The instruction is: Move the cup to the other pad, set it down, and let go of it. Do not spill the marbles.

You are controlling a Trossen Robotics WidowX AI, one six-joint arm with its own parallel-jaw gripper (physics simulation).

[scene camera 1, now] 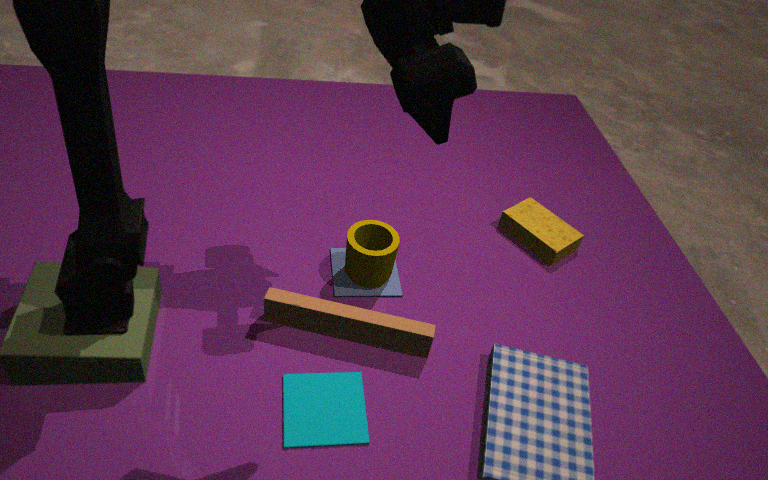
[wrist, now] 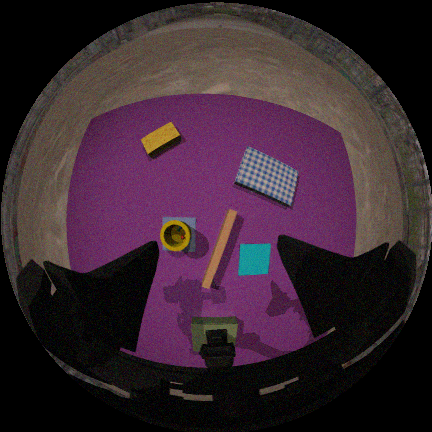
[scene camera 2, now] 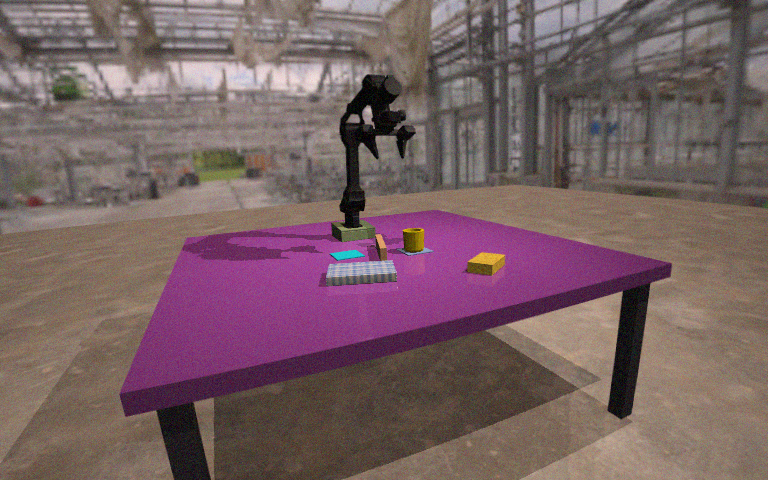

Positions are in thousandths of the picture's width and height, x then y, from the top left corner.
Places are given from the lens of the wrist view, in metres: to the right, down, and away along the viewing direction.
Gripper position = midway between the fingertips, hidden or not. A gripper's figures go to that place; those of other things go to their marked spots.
my gripper (wrist: 506, 568): 0.00, 0.02, 0.10
yellow cup (wrist: 395, 550): -0.12, 0.05, 0.38
teal pad (wrist: 587, 596): 0.11, 0.11, 0.41
wooden bar (wrist: 534, 497): 0.03, -0.01, 0.37
The marked spots on the teal pad and the wooden bar are 0.15 m apart.
